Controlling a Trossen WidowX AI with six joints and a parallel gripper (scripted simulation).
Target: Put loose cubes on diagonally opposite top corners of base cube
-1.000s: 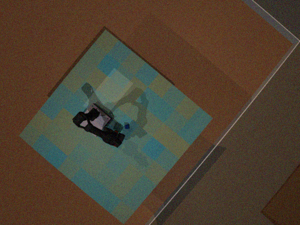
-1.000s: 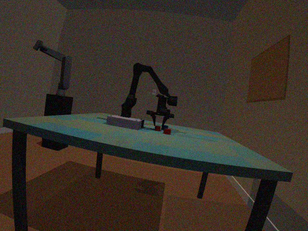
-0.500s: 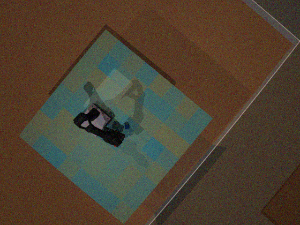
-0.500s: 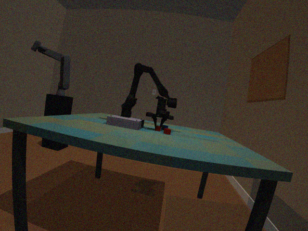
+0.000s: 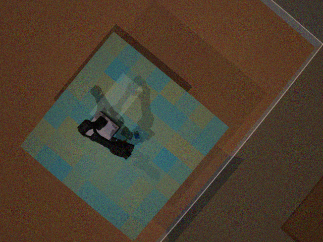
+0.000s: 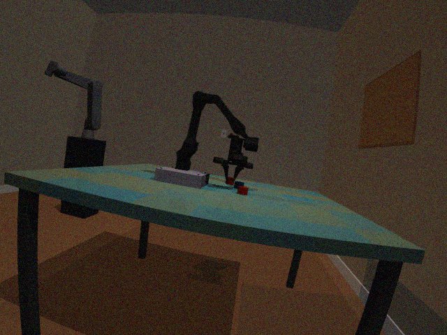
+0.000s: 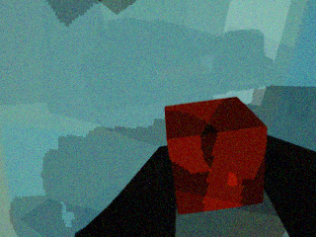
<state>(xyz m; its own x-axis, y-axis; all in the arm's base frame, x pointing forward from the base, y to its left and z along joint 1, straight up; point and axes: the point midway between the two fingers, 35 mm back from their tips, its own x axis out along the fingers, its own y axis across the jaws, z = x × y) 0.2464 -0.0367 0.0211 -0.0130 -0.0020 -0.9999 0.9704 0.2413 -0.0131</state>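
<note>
My gripper tip is 5 cm short of the blue cube, 11 cm to the right of it and 3 cm above it. Also, from my gripper tip: red cube (right at my gripper tip).
</note>
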